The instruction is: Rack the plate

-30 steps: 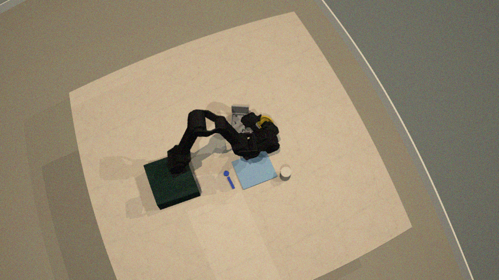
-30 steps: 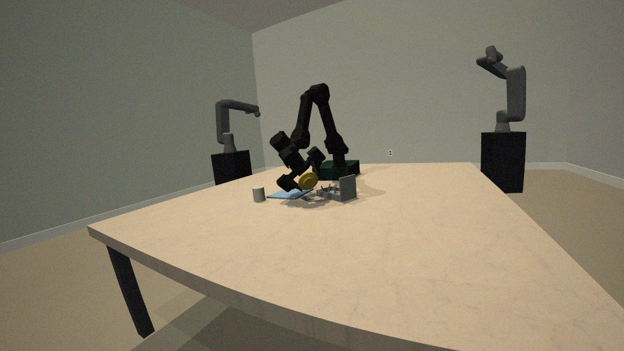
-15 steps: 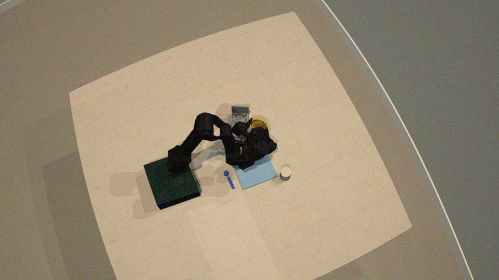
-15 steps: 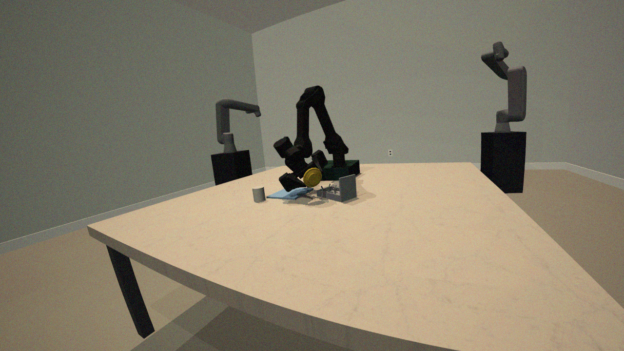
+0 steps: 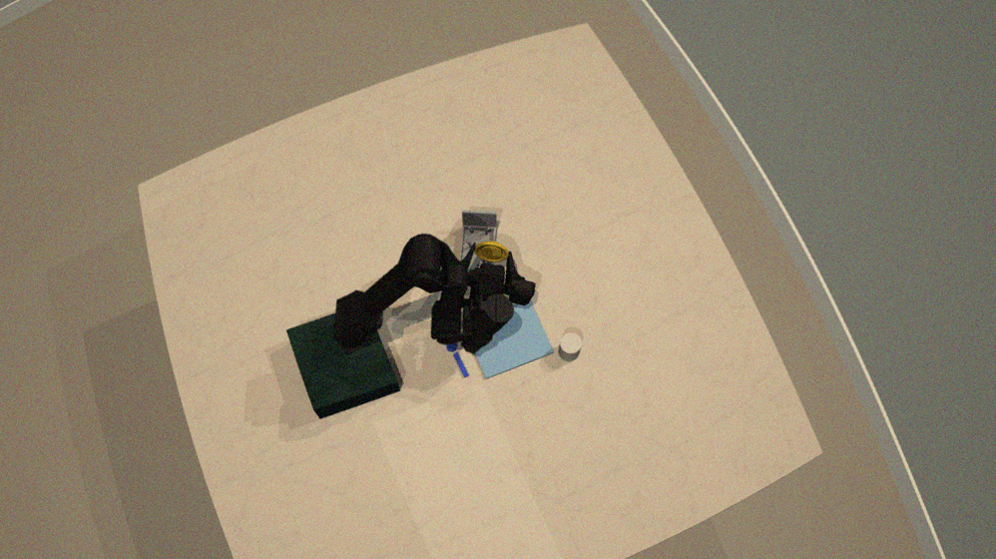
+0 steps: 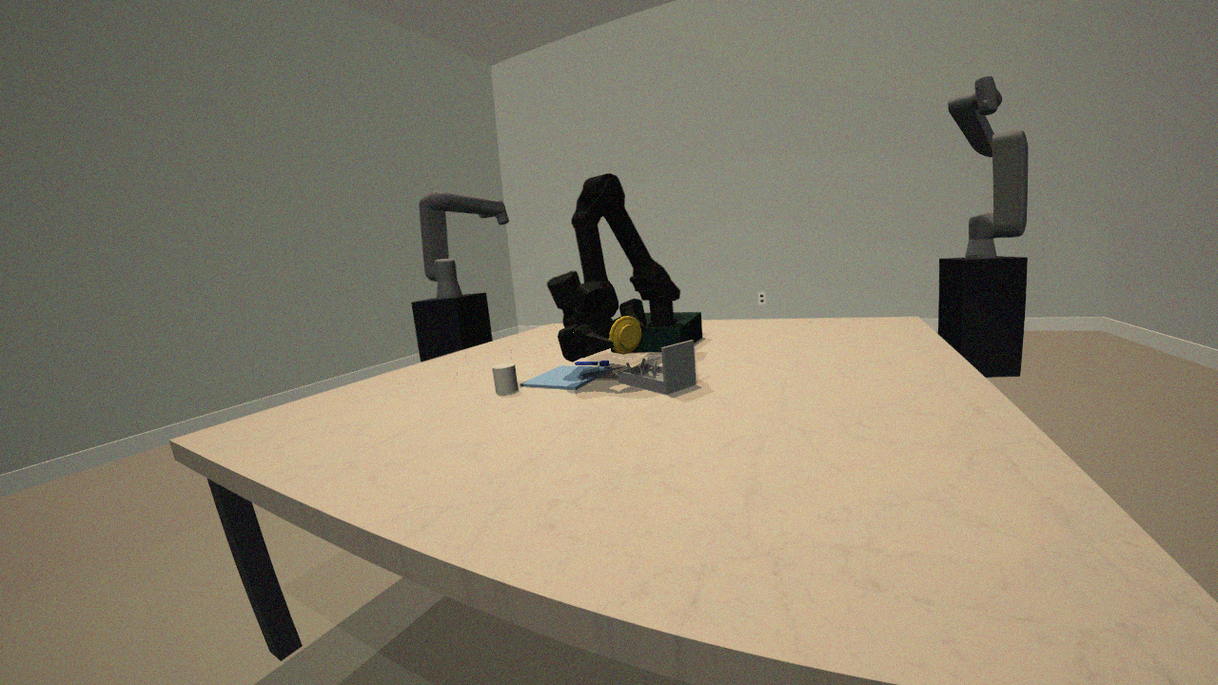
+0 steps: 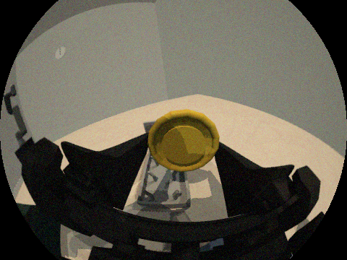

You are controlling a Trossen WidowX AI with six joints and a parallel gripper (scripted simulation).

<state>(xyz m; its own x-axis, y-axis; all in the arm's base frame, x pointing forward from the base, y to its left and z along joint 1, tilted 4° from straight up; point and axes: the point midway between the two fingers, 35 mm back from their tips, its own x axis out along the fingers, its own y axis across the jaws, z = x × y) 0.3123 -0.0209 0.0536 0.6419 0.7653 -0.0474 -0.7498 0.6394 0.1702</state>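
My gripper tip is 7 cm above the grey dish rack, 4 cm to the right of it and 1 cm past it. From my gripper tip the other things lie so: light blue mat 15 cm to the right, 9 cm below, 6 cm behind; then blue spoon 17 cm behind, 13 cm to the right, 9 cm below; then yellow plate 1 cm to the right.
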